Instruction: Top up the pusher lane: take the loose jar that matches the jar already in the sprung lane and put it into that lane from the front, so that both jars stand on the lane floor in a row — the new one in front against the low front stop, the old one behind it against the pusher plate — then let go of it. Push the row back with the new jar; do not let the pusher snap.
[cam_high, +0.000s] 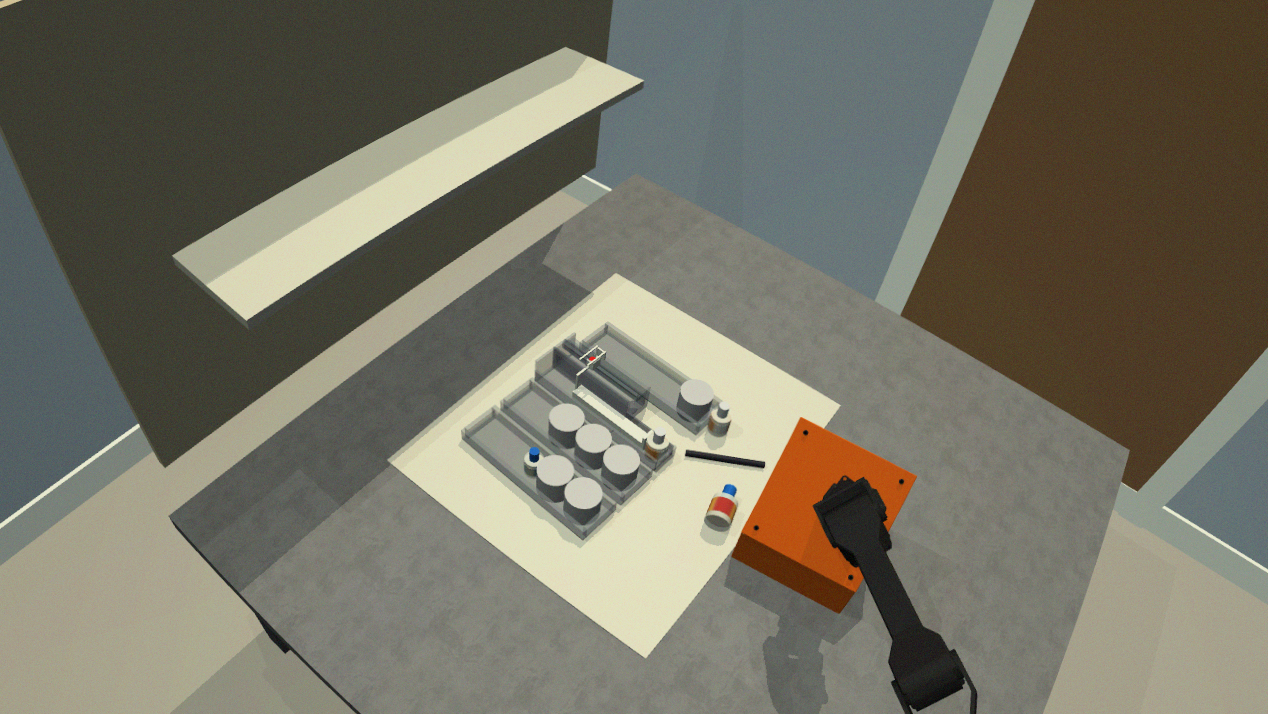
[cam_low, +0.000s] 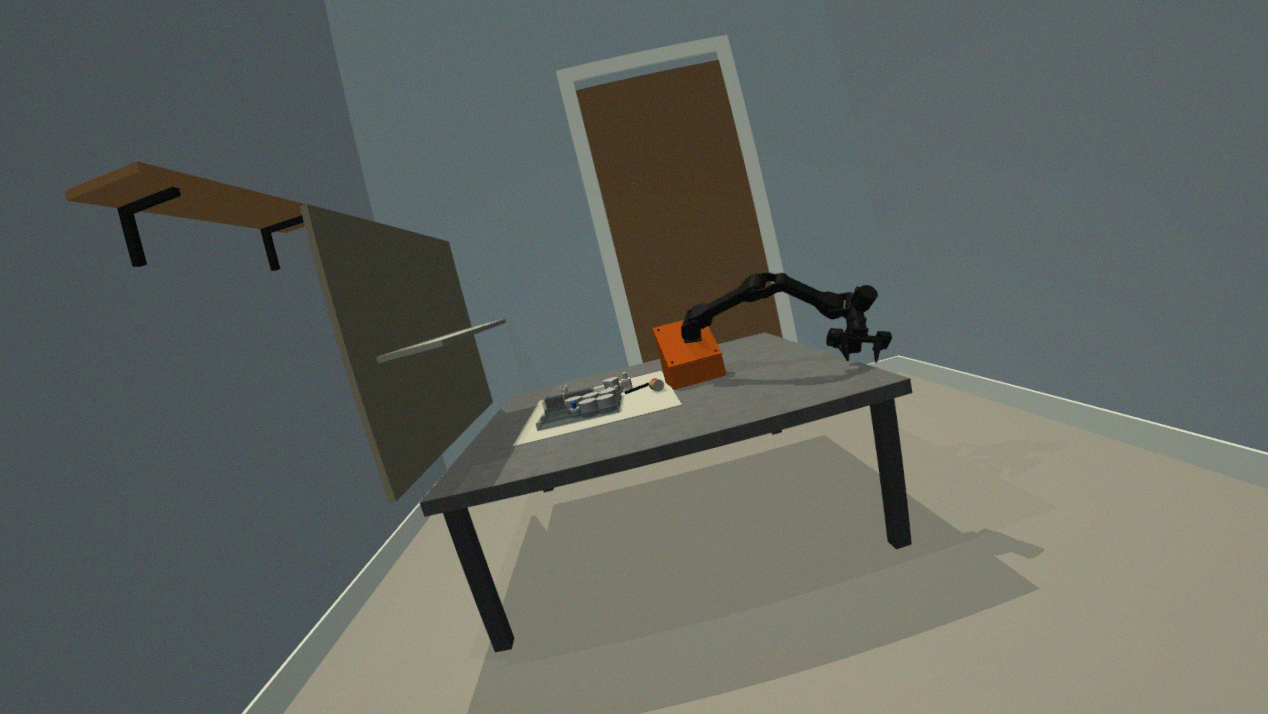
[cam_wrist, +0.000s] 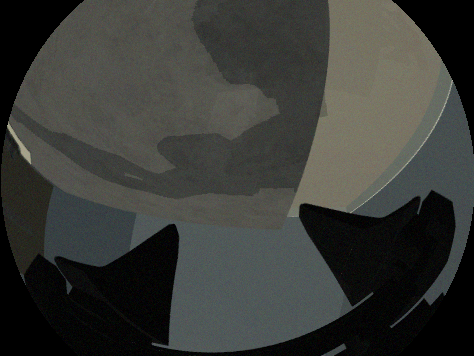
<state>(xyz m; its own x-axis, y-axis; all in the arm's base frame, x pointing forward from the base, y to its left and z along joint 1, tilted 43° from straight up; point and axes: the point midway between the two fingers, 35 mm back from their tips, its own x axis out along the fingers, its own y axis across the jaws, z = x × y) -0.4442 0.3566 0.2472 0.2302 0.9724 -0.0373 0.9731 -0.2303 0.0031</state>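
My gripper tip is now 930 mm short of the red mark, 480 mm to the left of it and 40 mm below it.
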